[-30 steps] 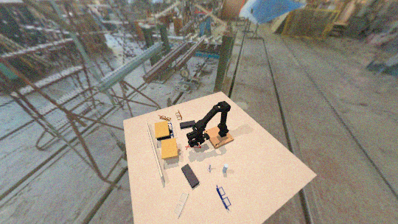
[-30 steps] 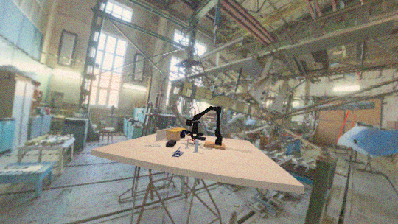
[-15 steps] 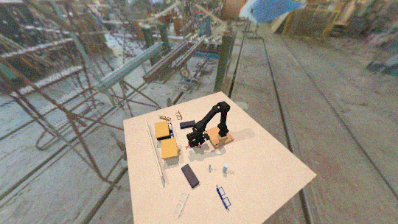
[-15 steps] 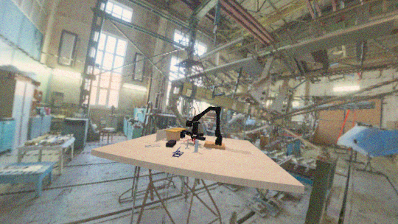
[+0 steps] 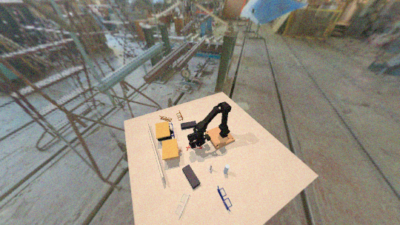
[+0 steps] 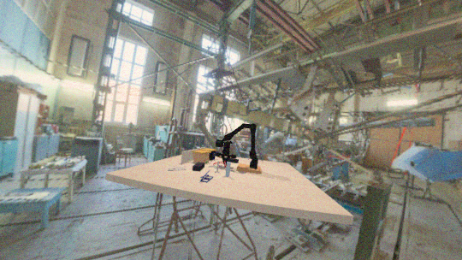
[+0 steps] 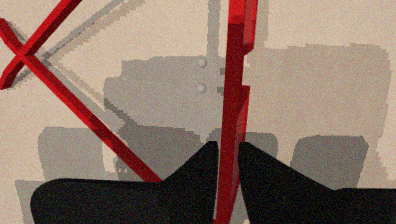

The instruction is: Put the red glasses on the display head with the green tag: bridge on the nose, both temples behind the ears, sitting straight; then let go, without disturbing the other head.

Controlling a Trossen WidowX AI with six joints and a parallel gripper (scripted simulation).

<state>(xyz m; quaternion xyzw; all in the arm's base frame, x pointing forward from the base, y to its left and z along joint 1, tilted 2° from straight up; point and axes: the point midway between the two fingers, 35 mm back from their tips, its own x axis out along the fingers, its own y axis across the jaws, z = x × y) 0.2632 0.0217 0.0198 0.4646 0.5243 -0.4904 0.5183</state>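
Right now my gripper tip is 21 cm to the right of the post and 1 cm below it. Round my gripper tip: long white bar 37 cm ahead, 13 cm to the right, 4 cm above; pale blue piece 28 cm to the left, 9 cm behind, 3 cm above.
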